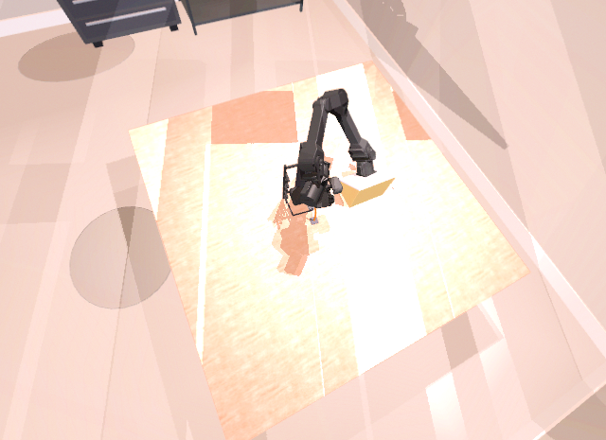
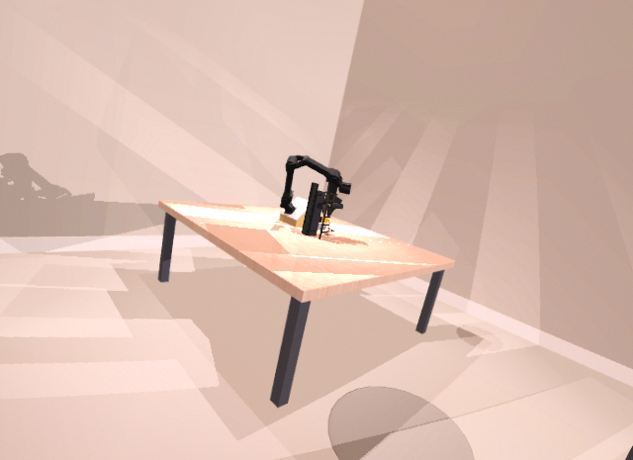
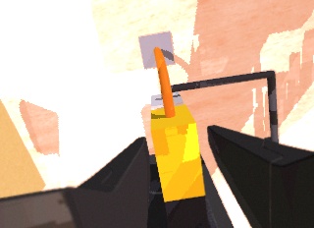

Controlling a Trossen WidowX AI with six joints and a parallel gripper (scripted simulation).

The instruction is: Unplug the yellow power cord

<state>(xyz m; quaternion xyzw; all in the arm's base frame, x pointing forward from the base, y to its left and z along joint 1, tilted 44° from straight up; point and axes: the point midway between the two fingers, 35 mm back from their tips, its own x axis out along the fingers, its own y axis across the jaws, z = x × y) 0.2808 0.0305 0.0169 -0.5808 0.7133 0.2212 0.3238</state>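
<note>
Now: gripper tip 3 cm to the left of the yellow plug and 1 cm above it.
</note>
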